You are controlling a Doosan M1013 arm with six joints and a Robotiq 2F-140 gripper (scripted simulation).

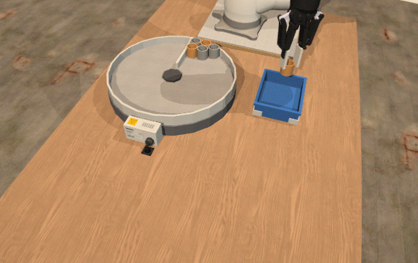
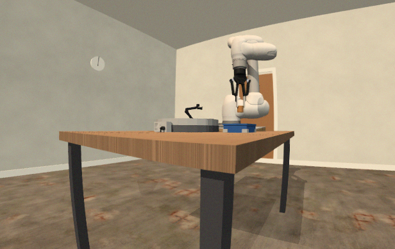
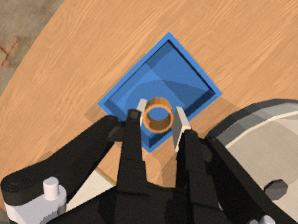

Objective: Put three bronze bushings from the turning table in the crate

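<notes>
Now: hand 16 cm above the crate. From my hand the other things lie so: round grey turning table 8 cm ahead, 35 cm to the right, 13 cm below.
</notes>
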